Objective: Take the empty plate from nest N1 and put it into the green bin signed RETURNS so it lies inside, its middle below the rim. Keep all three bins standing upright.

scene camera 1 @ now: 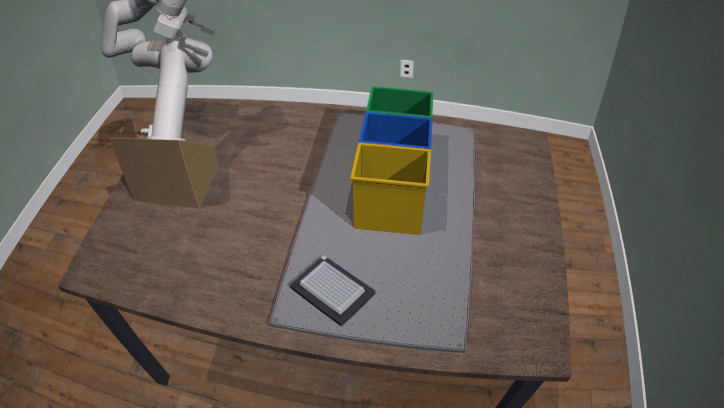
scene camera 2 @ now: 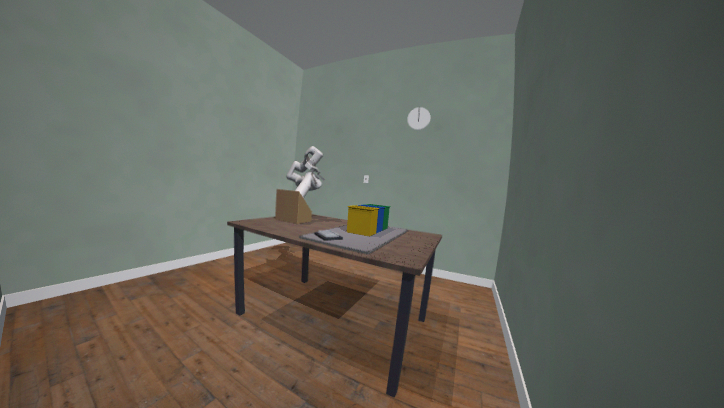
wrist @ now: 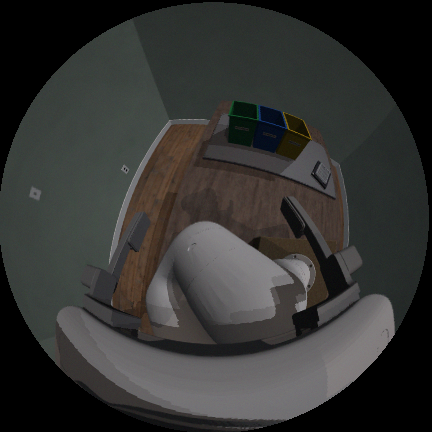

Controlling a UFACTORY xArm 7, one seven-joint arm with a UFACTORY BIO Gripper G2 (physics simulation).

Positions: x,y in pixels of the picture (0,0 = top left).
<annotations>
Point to a green bin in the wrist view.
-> At 243,116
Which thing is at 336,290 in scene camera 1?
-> A clear plate.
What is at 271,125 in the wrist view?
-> A blue bin.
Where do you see a black nest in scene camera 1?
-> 351,310
</annotations>
